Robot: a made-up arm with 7 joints. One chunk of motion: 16 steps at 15 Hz.
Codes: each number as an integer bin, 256 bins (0 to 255) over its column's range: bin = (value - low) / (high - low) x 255, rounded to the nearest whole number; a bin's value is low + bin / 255 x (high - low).
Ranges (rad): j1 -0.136..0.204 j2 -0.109..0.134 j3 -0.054..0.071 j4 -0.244..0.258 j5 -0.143..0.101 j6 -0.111..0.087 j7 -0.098..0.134
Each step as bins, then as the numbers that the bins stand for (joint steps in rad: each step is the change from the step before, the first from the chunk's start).
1 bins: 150 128 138 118 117 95 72
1 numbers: 0.06400 0.01298 0.01365 -0.01170 -0.03105 -0.03724 -0.03249
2 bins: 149 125 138 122 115 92 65
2 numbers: 0.06267 0.01012 0.01365 -0.00383 -0.03296 -0.03956 -0.03886
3 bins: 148 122 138 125 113 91 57
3 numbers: 0.06133 0.00726 0.01365 0.00208 -0.03487 -0.04034 -0.04614
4 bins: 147 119 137 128 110 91 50
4 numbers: 0.06000 0.00440 0.01316 0.00798 -0.03775 -0.04034 -0.05251
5 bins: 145 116 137 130 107 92 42
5 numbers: 0.05733 0.00154 0.01316 0.01192 -0.04062 -0.03956 -0.05979
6 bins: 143 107 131 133 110 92 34
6 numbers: 0.05467 -0.00704 0.01022 0.01783 -0.03775 -0.03956 -0.06707
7 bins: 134 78 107 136 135 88 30
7 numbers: 0.04267 -0.03467 -0.00155 0.02373 -0.01382 -0.04267 -0.07071
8 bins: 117 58 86 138 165 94 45
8 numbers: 0.02000 -0.05373 -0.01184 0.02767 0.01488 -0.03801 -0.05706
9 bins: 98 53 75 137 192 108 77
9 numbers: -0.00533 -0.05849 -0.01724 0.02570 0.04072 -0.02714 -0.02795
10 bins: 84 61 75 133 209 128 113
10 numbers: -0.02400 -0.05087 -0.01724 0.01783 0.05698 -0.01161 0.00481
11 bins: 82 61 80 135 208 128 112
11 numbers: -0.02667 -0.05087 -0.01478 0.02176 0.05603 -0.01161 0.00390
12 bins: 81 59 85 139 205 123 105
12 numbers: -0.02800 -0.05278 -0.01233 0.02964 0.05316 -0.01549 -0.00247
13 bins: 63 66 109 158 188 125 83
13 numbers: -0.05200 -0.04611 -0.00057 0.06704 0.03689 -0.01394 -0.02249
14 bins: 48 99 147 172 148 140 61
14 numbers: -0.07200 -0.01466 0.01806 0.09460 -0.00138 -0.00229 -0.04250
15 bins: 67 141 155 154 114 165 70
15 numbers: -0.04667 0.02536 0.02198 0.05917 -0.03392 0.01712 -0.03431
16 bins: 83 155 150 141 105 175 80
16 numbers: -0.02533 0.03871 0.01953 0.03358 -0.04253 0.02488 -0.02522
